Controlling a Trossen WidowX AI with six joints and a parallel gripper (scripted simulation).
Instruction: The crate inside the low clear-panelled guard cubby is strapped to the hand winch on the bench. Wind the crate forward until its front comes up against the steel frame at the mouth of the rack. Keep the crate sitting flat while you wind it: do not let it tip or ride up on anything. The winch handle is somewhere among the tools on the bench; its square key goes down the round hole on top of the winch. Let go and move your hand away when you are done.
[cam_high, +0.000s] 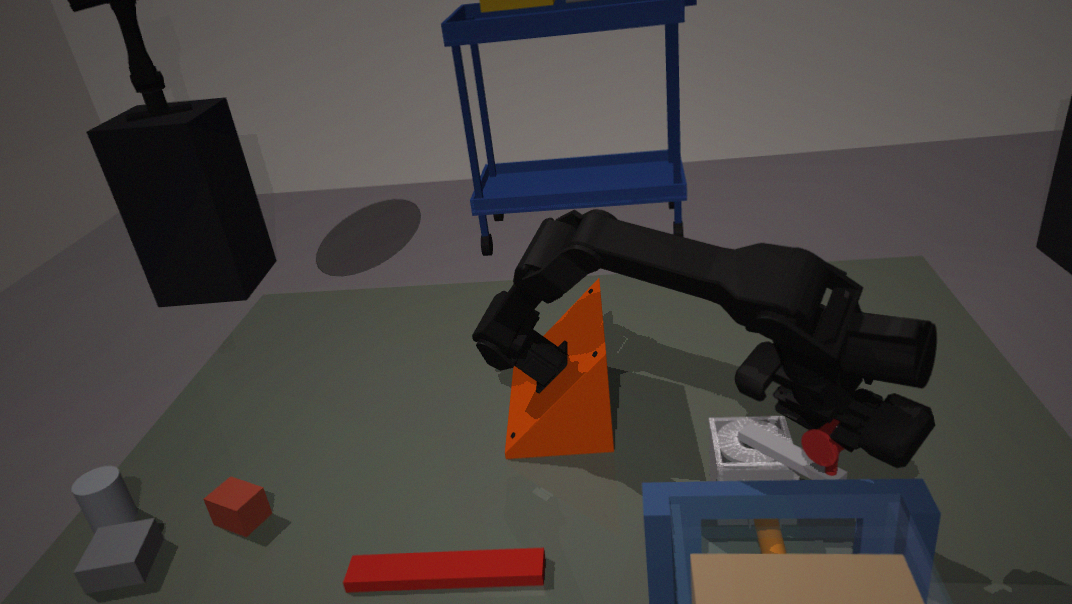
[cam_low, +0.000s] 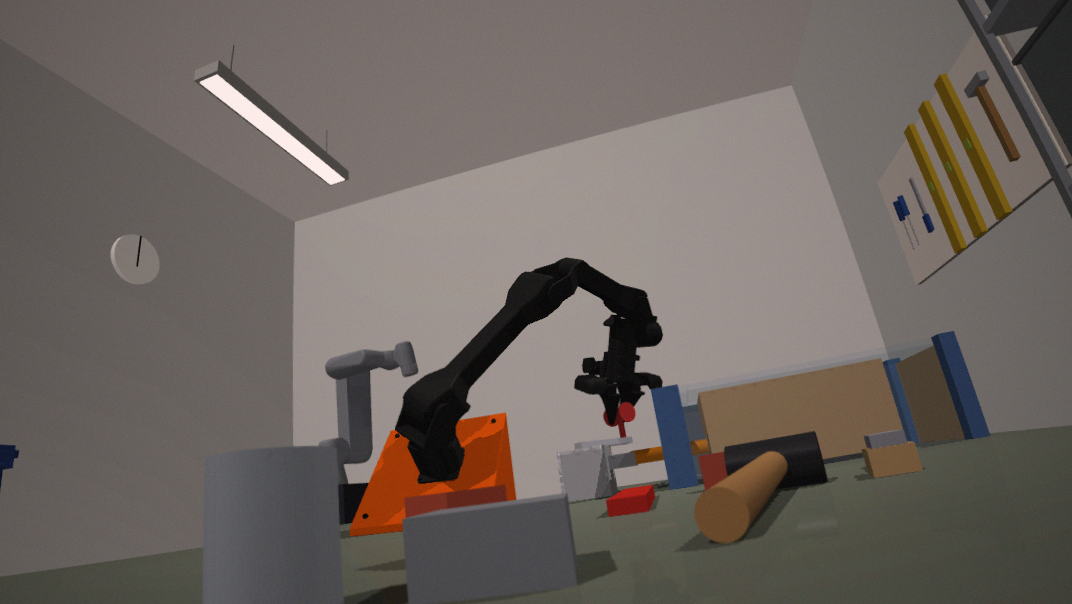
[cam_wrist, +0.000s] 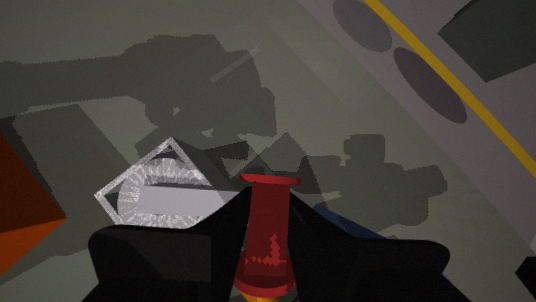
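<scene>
My gripper tip is 40 mm to the left of the grey crank arm, 30 mm above it and 20 mm past it. Also, from my gripper tip: frame (100 mm ahead, 90 mm to the right, 30 mm below); then grey winch (100 mm below, 90 mm to the right, 80 mm behind); then red knob (10 mm to the right, 10 mm ahead).
</scene>
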